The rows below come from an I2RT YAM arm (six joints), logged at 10 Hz.
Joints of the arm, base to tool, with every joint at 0 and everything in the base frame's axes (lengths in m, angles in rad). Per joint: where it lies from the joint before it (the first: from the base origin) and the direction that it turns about. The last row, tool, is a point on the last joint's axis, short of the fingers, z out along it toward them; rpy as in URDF.
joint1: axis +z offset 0 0 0.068
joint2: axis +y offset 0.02 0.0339 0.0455
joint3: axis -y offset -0.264 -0.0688 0
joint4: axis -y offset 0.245 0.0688 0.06
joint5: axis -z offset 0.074 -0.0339 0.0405
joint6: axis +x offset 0.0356 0 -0.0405
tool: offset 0 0 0 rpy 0 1.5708 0
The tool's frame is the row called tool.
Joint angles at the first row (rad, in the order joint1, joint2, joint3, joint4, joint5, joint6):
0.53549, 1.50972, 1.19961, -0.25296, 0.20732, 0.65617
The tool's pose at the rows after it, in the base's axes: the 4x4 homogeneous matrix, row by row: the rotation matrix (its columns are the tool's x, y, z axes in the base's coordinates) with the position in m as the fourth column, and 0 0 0 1 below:
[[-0.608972 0.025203 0.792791 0.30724], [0.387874 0.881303 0.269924 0.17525], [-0.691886 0.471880 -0.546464 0.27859], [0 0 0 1]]
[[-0.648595 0.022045 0.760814 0.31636], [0.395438 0.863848 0.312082 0.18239], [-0.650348 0.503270 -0.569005 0.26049], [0 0 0 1]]
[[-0.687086 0.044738 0.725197 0.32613], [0.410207 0.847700 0.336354 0.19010], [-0.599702 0.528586 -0.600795 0.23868], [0 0 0 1]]
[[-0.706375 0.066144 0.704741 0.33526], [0.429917 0.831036 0.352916 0.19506], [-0.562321 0.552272 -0.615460 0.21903], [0 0 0 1]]
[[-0.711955 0.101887 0.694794 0.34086], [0.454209 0.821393 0.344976 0.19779], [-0.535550 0.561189 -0.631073 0.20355], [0 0 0 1]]
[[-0.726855 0.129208 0.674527 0.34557], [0.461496 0.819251 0.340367 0.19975], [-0.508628 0.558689 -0.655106 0.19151], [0 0 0 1]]
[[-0.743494 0.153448 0.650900 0.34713], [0.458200 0.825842 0.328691 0.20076], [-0.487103 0.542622 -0.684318 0.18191], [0 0 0 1]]
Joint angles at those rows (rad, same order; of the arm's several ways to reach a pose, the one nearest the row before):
0.53574, 1.54655, 1.15386, -0.19541, 0.17347, 0.71315
0.53459, 1.60560, 1.14892, -0.15358, 0.11937, 0.74168
0.53536, 1.67771, 1.15088, -0.12012, 0.08075, 0.78331
0.53183, 1.74163, 1.14886, -0.07130, 0.05323, 0.81800
0.53067, 1.78832, 1.14699, -0.04280, 0.05414, 0.85287
0.52821, 1.82848, 1.15713, -0.04388, 0.04599, 0.87218
0.52827, 1.85547, 1.16443, -0.06354, 0.04421, 0.88079

